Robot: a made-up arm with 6 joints. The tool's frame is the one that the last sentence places. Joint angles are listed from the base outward.
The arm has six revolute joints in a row. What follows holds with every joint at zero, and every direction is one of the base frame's. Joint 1 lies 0.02 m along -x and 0.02 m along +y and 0.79 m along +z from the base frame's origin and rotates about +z. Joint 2 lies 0.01 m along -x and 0.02 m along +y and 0.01 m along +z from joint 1 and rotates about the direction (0, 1, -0.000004). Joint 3 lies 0.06 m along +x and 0.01 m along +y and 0.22 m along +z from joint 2 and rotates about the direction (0, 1, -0.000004). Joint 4 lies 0.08 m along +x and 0.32 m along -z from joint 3 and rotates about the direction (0, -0.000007, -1). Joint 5 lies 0.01 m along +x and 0.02 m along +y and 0.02 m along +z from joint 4 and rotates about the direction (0, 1, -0.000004). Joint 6 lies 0.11 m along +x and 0.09 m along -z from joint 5 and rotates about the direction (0, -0.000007, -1). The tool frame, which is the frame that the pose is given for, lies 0.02 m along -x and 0.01 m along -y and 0.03 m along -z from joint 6; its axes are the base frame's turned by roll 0.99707, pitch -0.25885 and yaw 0.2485 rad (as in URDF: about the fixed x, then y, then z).
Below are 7 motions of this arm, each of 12 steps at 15 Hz.
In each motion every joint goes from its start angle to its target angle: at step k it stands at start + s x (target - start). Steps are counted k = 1, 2, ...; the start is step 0. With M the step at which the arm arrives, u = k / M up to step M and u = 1 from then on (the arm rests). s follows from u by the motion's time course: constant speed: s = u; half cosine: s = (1 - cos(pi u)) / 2; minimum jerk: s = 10 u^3 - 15 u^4 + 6 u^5.
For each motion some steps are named. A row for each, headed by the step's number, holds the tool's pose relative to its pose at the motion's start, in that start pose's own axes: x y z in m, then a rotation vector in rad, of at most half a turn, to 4 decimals.
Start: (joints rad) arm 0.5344 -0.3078 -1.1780 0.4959 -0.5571 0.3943
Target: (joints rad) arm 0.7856 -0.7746 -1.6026 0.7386 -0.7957 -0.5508
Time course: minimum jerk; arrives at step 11
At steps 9, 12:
9: 0.3610 0.1630 0.0448 0.1421 -0.3247 0.7817
12: 0.3752 0.1690 0.0560 0.1257 -0.3419 0.8105

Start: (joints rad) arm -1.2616 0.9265 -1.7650 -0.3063 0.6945 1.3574
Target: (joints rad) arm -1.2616 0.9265 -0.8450 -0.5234 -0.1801 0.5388
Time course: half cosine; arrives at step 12
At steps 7, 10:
7: -0.1581 -0.1052 0.0455 0.2800 0.6173 0.2796
10: -0.2316 -0.1323 0.0995 0.4753 0.8825 0.3661

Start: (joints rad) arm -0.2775 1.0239 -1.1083 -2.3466 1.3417 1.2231
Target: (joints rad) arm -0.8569 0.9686 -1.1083 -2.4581 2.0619 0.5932
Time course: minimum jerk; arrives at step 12
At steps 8, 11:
8: -0.2114 -0.0549 -0.0092 -0.0059 0.8306 -0.3253
11: -0.2663 -0.0488 -0.0039 0.0565 1.0585 -0.4184

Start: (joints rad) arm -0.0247 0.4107 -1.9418 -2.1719 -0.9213 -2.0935
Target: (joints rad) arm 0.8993 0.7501 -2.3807 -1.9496 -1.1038 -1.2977
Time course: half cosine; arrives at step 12
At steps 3, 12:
3: -0.0598 -0.0102 0.0027 -0.0654 0.0368 -0.1454
12: -0.3653 -0.0069 0.1744 -0.7947 0.2599 -0.7603

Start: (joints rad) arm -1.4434 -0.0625 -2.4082 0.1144 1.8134 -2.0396
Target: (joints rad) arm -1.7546 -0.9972 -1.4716 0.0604 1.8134 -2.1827
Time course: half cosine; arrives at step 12
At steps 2, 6, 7, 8, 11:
2: 0.0043 0.0137 -0.0034 0.0075 -0.0013 -0.0164
6: 0.0468 0.0866 -0.0392 0.0591 -0.0122 -0.1203
7: 0.0629 0.1021 -0.0543 0.0757 -0.0164 -0.1507
8: 0.0785 0.1135 -0.0699 0.0915 -0.0208 -0.1786
11: 0.1089 0.1276 -0.1040 0.1233 -0.0304 -0.2318

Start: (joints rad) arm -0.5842 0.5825 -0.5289 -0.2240 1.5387 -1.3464
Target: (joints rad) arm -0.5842 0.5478 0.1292 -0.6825 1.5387 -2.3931
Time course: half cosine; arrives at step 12
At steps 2, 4, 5, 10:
2: -0.0033 -0.0139 -0.0098 0.0616 0.0718 0.0132
4: -0.0116 -0.0500 -0.0397 0.2393 0.2624 0.0638
5: -0.0165 -0.0720 -0.0617 0.3630 0.3830 0.1091
10: -0.0348 -0.1509 -0.1858 0.9873 0.8772 0.4468

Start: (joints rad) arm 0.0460 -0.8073 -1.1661 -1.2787 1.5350 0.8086
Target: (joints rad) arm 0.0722 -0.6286 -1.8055 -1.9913 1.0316 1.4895
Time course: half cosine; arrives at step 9
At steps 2, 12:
2: 0.0255 -0.0065 0.0173 -0.0593 -0.1557 0.0304
12: 0.1551 -0.0304 0.1770 -0.3581 -1.2062 0.3454

